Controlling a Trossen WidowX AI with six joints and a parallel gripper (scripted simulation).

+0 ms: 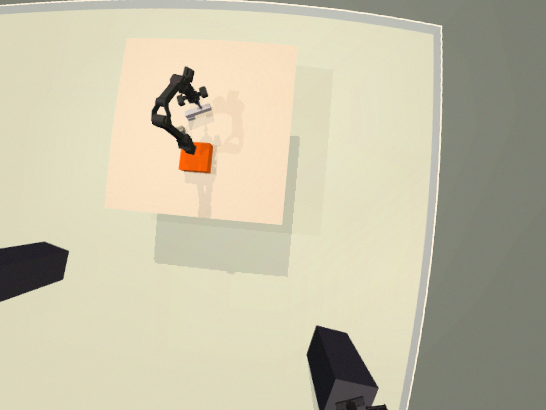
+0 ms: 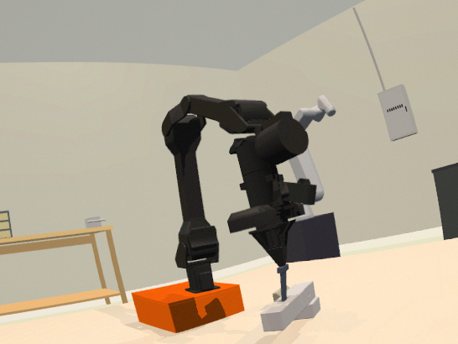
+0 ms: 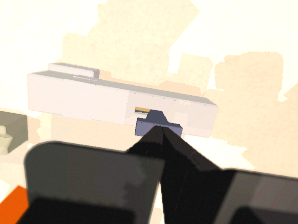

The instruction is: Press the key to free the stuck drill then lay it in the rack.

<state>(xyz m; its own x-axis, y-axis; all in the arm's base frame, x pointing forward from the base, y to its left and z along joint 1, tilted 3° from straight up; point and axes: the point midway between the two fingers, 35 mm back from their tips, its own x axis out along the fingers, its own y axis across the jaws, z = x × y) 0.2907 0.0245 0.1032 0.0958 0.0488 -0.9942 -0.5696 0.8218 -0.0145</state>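
Now: the blue key 30 mm below my gripper tip. From my gripper tip the other things lie so: drill (40 mm behind, 40 mm to the left, 80 mm below); then rack (180 mm behind, 120 mm to the left, 110 mm below).
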